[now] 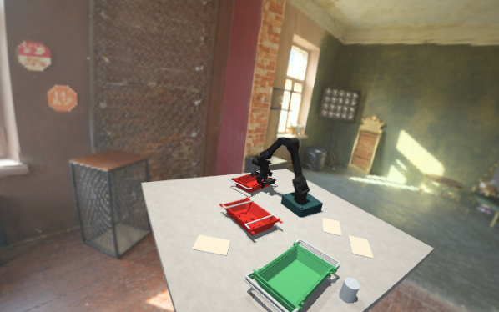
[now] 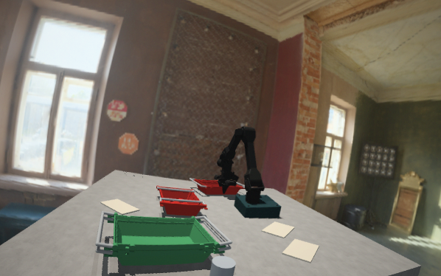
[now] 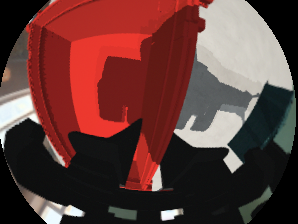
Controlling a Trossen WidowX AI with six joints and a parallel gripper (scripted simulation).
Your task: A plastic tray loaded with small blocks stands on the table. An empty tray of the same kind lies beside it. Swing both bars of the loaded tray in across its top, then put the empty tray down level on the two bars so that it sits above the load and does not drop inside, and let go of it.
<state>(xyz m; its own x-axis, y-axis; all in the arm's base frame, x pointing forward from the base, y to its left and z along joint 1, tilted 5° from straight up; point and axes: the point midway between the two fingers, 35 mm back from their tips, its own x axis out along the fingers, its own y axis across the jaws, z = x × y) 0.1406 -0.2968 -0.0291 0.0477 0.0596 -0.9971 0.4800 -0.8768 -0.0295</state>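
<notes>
The red tray is 4 cm ahead of my gripper tip, 6 cm to the right of it and 3 cm above it.
</notes>
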